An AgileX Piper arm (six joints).
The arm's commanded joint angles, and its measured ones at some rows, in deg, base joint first. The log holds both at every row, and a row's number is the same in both.
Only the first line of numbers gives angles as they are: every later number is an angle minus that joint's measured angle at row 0.
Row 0, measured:
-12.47 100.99 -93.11 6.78 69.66 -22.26
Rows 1 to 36, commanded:
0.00 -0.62 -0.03 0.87 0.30 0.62
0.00 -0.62 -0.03 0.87 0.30 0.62
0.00 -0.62 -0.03 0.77 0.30 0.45
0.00 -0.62 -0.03 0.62 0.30 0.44
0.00 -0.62 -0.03 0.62 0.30 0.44
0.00 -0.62 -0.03 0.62 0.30 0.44
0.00 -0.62 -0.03 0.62 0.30 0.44
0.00 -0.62 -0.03 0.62 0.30 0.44
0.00 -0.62 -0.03 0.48 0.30 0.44
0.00 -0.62 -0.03 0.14 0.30 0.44
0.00 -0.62 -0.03 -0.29 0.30 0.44
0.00 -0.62 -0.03 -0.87 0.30 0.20
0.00 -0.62 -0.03 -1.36 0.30 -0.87
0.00 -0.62 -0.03 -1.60 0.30 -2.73
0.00 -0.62 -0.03 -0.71 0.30 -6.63
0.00 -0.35 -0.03 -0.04 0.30 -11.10
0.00 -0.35 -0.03 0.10 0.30 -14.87
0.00 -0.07 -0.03 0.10 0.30 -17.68
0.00 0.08 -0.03 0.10 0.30 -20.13
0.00 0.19 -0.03 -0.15 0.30 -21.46
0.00 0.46 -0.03 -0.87 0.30 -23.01
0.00 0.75 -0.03 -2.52 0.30 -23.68
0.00 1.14 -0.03 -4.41 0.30 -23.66
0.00 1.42 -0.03 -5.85 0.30 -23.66
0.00 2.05 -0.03 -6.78 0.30 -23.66
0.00 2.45 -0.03 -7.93 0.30 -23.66
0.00 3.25 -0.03 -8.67 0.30 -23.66
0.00 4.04 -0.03 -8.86 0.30 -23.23
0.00 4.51 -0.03 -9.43 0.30 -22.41
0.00 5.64 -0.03 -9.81 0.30 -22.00
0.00 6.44 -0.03 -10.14 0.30 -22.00
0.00 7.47 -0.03 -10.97 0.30 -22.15
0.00 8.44 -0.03 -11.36 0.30 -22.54
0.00 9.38 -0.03 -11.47 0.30 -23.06
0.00 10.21 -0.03 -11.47 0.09 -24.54
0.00 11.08 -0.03 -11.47 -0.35 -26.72
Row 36, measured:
0.05 8.20 0.00 -10.48 0.15 -22.57
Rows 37 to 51, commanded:
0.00 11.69 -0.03 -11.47 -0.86 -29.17
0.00 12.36 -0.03 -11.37 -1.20 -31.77
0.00 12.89 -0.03 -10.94 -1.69 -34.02
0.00 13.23 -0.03 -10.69 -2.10 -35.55
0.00 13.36 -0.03 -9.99 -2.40 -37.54
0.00 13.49 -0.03 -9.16 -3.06 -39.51
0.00 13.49 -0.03 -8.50 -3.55 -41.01
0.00 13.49 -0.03 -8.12 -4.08 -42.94
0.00 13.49 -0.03 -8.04 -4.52 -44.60
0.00 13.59 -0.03 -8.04 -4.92 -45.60
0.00 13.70 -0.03 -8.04 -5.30 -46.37
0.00 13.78 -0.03 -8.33 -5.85 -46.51
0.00 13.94 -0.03 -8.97 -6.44 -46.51
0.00 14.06 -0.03 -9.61 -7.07 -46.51
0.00 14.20 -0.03 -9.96 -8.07 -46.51
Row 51, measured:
0.05 13.65 0.00 -8.53 -5.50 -45.11
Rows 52 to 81, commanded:
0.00 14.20 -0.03 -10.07 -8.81 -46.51
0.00 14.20 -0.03 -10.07 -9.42 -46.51
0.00 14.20 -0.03 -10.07 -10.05 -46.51
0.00 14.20 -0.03 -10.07 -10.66 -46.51
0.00 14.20 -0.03 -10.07 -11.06 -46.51
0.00 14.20 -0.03 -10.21 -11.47 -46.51
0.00 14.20 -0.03 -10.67 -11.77 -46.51
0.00 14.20 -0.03 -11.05 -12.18 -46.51
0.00 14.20 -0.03 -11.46 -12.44 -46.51
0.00 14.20 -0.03 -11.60 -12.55 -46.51
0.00 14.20 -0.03 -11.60 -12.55 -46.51
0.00 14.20 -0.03 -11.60 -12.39 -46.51
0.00 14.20 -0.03 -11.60 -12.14 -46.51
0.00 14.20 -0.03 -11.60 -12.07 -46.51
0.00 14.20 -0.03 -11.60 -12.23 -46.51
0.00 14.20 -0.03 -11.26 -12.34 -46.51
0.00 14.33 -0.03 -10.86 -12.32 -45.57
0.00 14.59 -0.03 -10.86 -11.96 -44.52
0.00 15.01 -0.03 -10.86 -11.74 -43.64
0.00 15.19 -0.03 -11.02 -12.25 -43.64
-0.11 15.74 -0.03 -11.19 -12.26 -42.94
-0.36 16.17 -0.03 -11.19 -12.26 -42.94
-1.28 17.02 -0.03 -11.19 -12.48 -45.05
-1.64 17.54 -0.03 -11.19 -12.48 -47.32
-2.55 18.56 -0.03 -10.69 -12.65 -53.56
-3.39 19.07 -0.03 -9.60 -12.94 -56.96
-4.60 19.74 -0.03 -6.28 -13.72 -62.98
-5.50 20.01 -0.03 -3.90 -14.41 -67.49
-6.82 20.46 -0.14 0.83 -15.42 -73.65
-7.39 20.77 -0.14 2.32 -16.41 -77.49
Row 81, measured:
-4.97 19.96 0.00 -4.96 -13.77 -64.27
